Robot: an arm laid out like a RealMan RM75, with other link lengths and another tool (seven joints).
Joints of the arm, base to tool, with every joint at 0 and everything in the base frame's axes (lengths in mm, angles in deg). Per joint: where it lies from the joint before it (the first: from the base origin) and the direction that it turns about. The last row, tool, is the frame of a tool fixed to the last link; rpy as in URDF.
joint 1: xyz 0 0 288.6 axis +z
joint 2: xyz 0 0 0 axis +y
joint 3: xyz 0 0 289.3 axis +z
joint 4: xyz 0 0 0 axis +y
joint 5: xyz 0 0 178.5 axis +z
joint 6: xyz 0 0 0 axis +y
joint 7: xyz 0 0 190.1 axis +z
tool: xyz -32 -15 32 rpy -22.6 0 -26.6
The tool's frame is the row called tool.
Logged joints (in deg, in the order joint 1, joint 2, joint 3, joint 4, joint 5, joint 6, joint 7), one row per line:
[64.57 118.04 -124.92 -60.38 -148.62 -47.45 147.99]
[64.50 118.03 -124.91 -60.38 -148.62 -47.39 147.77]
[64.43 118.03 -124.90 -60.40 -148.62 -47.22 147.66]
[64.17 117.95 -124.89 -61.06 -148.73 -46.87 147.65]
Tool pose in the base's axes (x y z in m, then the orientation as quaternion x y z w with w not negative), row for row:
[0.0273 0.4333 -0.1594 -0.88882 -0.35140 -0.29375 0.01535]
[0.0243 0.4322 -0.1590 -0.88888 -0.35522 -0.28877 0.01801]
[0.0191 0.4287 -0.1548 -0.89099 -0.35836 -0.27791 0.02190]
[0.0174 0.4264 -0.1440 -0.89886 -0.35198 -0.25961 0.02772]
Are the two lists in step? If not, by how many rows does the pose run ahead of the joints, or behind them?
The pose runs 2 rows ahead of the joints: the pose in row i belongs to the joints in row i + 2.
